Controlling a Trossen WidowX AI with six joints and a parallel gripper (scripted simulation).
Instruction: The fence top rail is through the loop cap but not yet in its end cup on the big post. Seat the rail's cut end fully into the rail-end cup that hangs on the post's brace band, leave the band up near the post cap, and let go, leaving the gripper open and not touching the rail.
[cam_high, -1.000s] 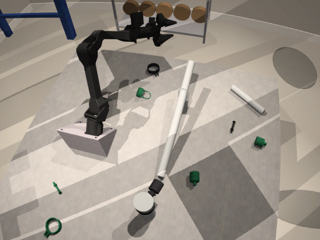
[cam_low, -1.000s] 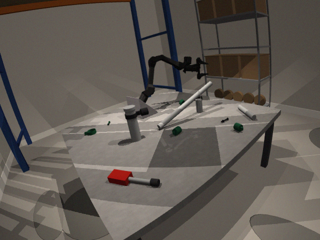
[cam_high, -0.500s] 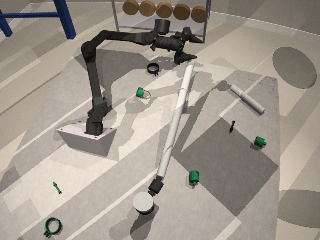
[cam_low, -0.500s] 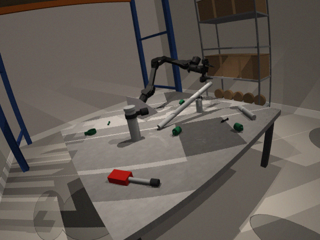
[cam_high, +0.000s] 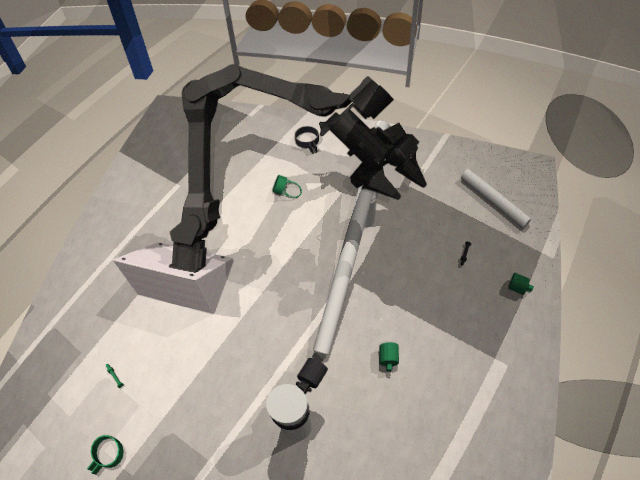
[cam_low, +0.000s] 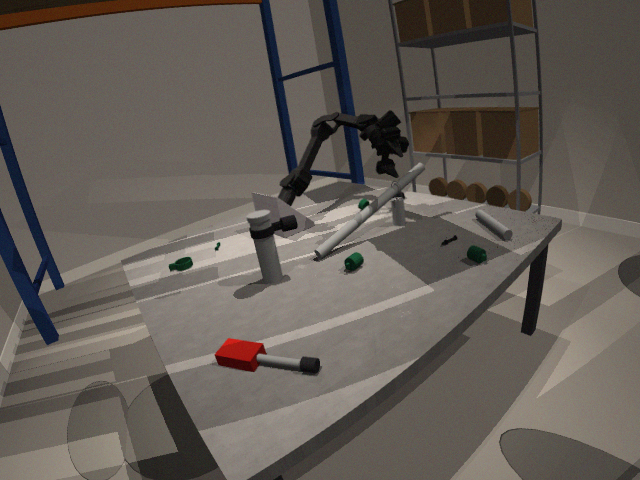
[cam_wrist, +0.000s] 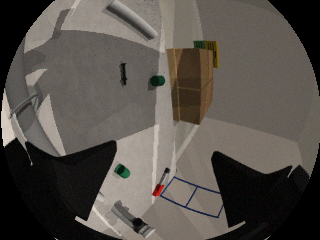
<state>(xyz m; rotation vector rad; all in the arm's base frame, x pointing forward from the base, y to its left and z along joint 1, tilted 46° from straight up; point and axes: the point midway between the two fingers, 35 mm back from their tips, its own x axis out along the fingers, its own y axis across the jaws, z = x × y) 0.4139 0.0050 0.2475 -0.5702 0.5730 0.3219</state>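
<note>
Right now my gripper tip is 380 mm to the left of the rail-end cup, 140 mm past it and 90 mm above it. Also, from my gripper tip: spare pipe 240 mm ahead, 220 mm below, 210 mm to the left; black bolt 230 mm below, 160 mm ahead, 30 mm to the left; small post 140 mm below, 100 mm behind, 90 mm to the left.
</note>
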